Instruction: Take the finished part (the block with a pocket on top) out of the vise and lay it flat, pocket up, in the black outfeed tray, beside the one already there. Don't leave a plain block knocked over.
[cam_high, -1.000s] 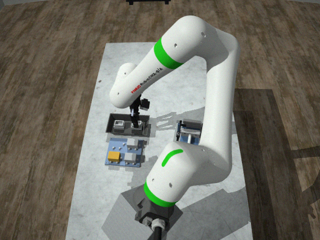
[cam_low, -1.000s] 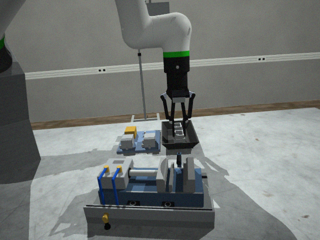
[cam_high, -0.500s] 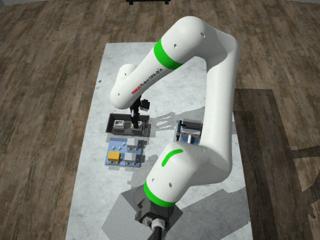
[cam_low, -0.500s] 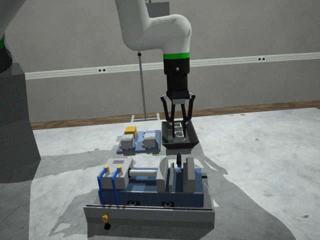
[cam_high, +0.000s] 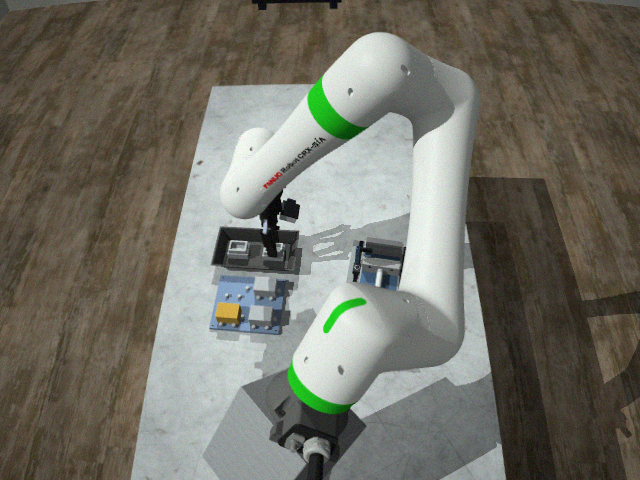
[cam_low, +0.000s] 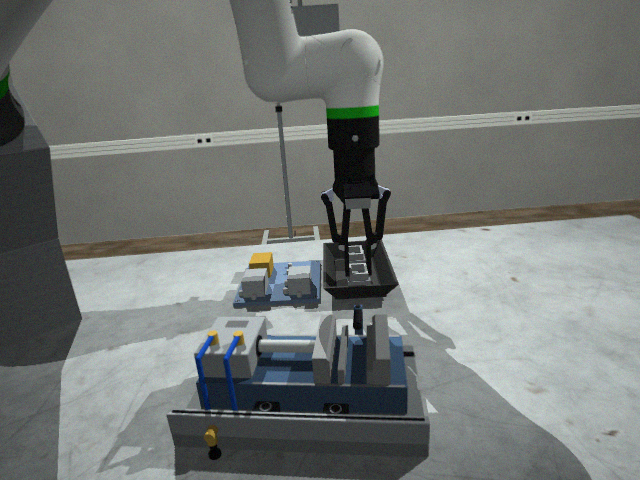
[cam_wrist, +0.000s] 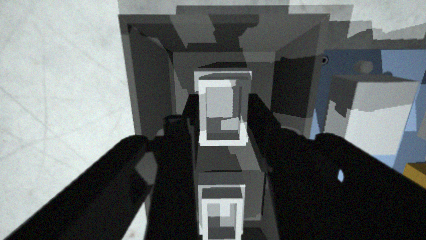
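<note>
My hand is 40 mm above the part. From my hand the other things lie so: blue vise 100 mm behind, 300 mm to the right, 30 mm below; blue fixture plate 160 mm behind, 60 mm to the left, 70 mm below; yellow block 210 mm behind, 100 mm to the left, 40 mm below.
</note>
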